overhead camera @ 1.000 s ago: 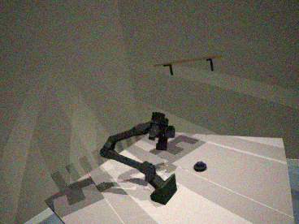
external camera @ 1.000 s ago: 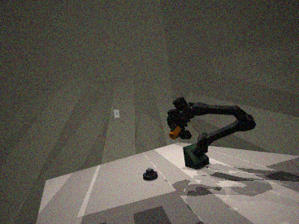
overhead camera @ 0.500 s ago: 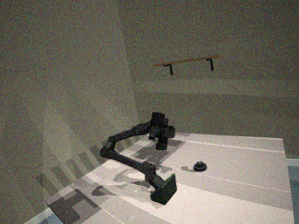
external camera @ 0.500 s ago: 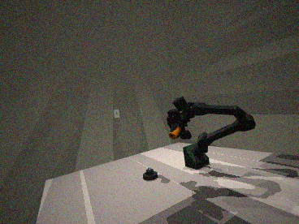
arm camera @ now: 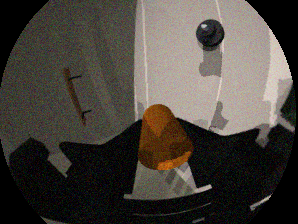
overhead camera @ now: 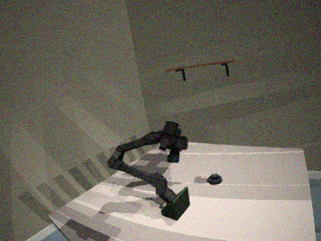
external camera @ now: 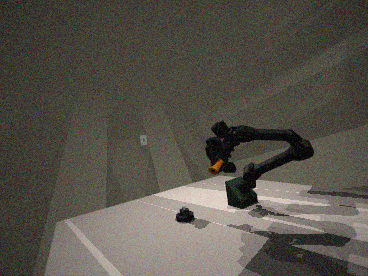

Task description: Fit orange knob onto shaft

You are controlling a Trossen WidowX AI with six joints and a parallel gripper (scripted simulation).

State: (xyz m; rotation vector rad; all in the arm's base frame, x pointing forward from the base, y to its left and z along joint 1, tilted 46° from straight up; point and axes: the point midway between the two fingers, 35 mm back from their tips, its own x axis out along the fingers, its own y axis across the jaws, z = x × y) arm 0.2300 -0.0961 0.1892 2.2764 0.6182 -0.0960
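The orange knob lies 30 mm behind my gripper tip and 20 mm above it. Round my gripper tip: dark round pedestal 200 mm to the right, 200 mm below, 30 mm ahead.
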